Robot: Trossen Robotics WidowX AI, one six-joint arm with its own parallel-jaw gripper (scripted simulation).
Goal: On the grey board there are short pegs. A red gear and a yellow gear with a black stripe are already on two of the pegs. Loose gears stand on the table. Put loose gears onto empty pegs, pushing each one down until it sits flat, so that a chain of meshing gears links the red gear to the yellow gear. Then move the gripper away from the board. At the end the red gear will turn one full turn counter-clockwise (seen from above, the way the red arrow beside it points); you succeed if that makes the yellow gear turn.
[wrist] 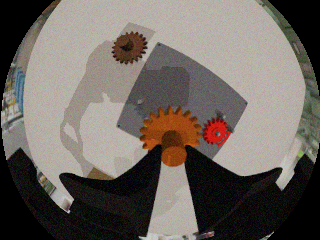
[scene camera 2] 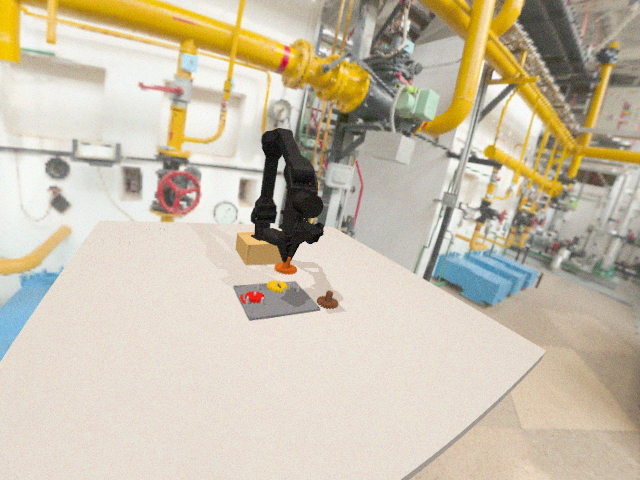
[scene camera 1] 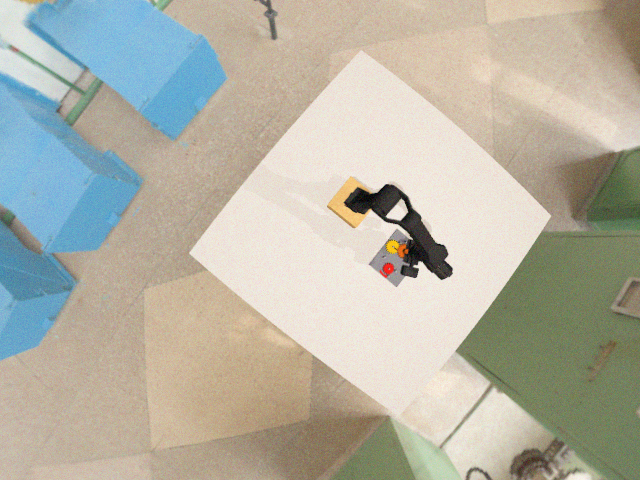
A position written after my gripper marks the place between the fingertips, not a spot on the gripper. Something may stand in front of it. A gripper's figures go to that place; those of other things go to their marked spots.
Labels:
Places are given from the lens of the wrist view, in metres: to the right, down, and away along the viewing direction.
my gripper (wrist: 173, 149): 0.01, 0.03, 0.10
orange gear (wrist: 173, 130): 0.01, 0.01, 0.11
grey board (wrist: 166, 79): 0.01, -0.06, 0.18
The marked spots on the grey board and the orange gear are 0.10 m apart.

